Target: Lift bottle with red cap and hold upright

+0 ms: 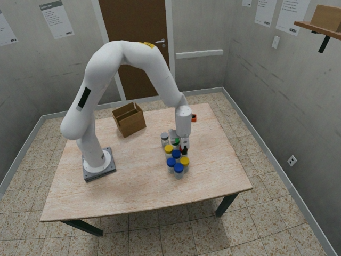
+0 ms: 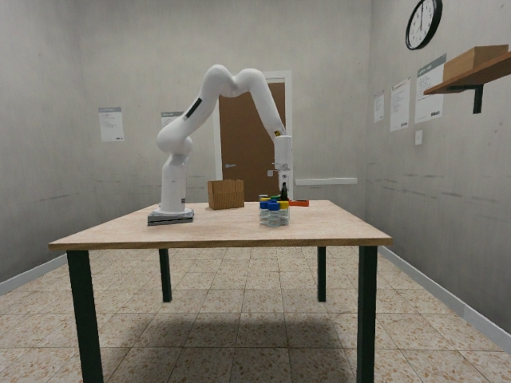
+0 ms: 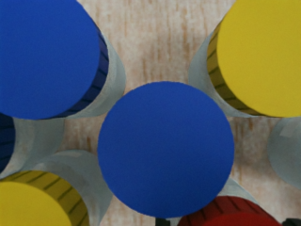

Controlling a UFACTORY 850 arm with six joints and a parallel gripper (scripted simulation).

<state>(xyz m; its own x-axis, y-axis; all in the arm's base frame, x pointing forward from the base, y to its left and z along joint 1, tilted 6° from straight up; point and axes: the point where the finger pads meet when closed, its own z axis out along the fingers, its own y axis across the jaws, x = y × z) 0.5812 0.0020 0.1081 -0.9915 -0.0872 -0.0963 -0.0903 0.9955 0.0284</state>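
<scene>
My hand is 5 cm above the bottle with red cap. From my hand the other things lie so: green-capped bottle 5 cm behind, 7 cm to the left, 5 cm below; then orange device 9 cm ahead, 38 cm to the left, 8 cm below.
</scene>
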